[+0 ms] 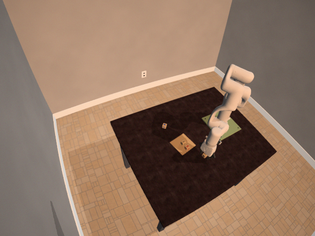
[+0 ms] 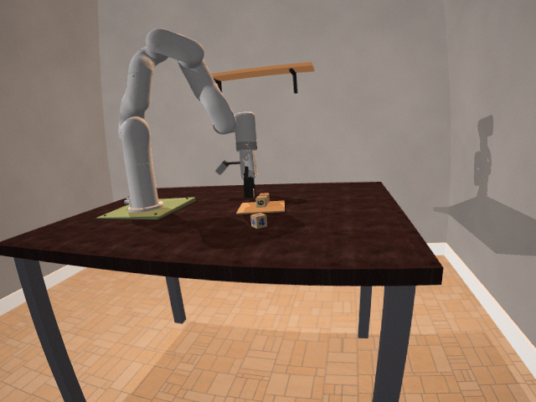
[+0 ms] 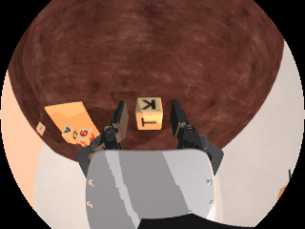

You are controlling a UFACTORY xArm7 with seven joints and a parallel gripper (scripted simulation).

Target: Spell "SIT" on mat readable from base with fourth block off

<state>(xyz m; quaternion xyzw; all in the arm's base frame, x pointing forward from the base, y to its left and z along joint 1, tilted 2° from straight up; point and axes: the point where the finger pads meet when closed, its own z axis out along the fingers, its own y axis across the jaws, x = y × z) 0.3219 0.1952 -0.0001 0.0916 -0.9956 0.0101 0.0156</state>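
My hand is 160 mm to the left of the tan mat, 90 mm short of it and 20 mm above it.
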